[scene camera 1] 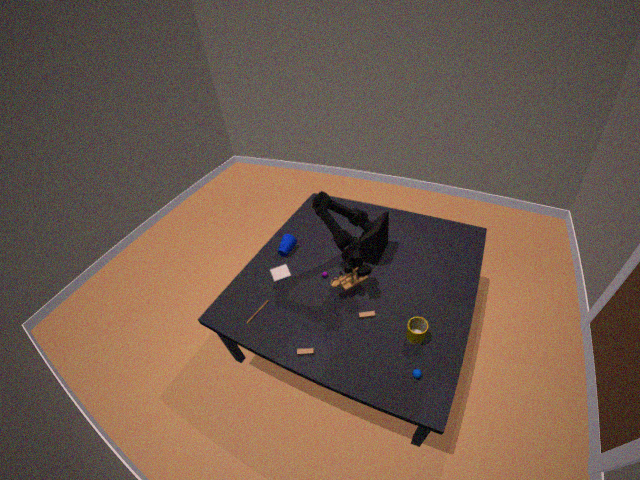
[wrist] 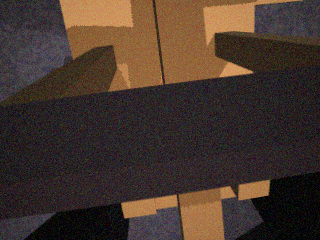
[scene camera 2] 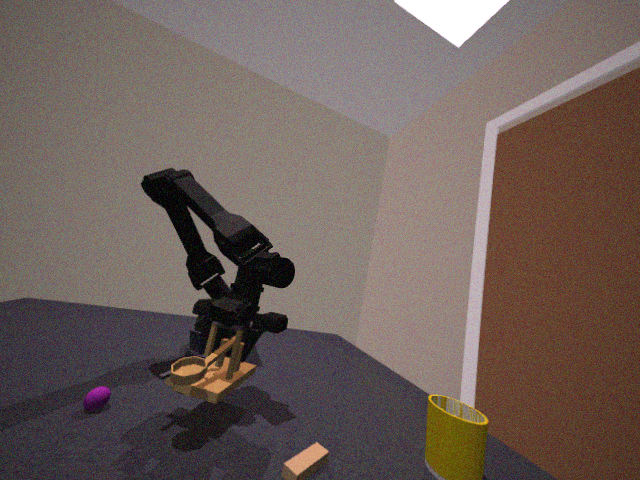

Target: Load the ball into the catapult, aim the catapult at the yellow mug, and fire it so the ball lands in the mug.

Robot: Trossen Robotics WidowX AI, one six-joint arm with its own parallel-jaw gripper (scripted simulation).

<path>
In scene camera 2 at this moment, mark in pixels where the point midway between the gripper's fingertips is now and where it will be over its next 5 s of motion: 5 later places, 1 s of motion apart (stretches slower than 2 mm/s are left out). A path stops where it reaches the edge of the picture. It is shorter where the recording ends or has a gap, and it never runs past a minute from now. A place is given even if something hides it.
My gripper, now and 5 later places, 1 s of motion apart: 230, 358; 308, 359; 312, 374; 316, 354; 319, 343; 319, 341
</path>
